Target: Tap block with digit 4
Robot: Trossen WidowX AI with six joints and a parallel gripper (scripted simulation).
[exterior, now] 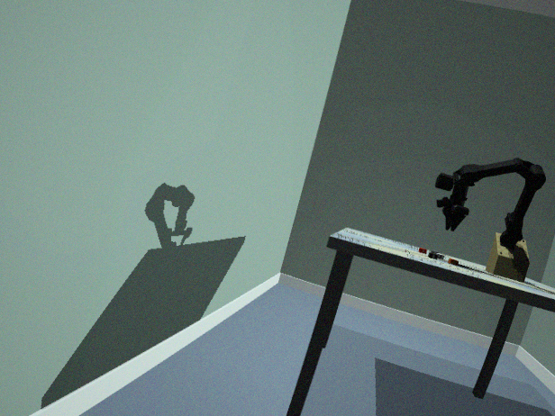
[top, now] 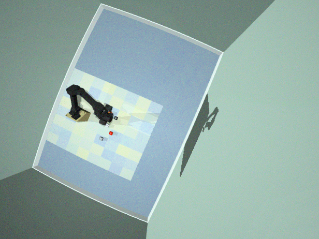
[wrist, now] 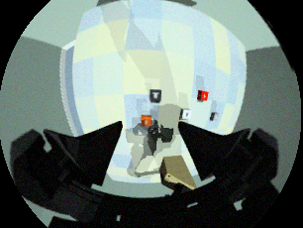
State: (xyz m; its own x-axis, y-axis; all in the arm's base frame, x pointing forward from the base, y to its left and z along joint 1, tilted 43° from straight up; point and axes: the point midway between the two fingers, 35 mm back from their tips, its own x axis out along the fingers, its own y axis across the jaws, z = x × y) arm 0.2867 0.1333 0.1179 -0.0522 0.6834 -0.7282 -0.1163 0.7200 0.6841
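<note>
Right now my gripper tip is 7 cm short of the red block, 18 cm to the left of it and 12 cm above it. From my gripper tip the other things lie so: white block 1 cm behind, 13 cm to the right, 12 cm below; then orange block 5 cm behind, 12 cm below; then dark block 3 cm ahead, 2 cm to the right, 12 cm below.
</note>
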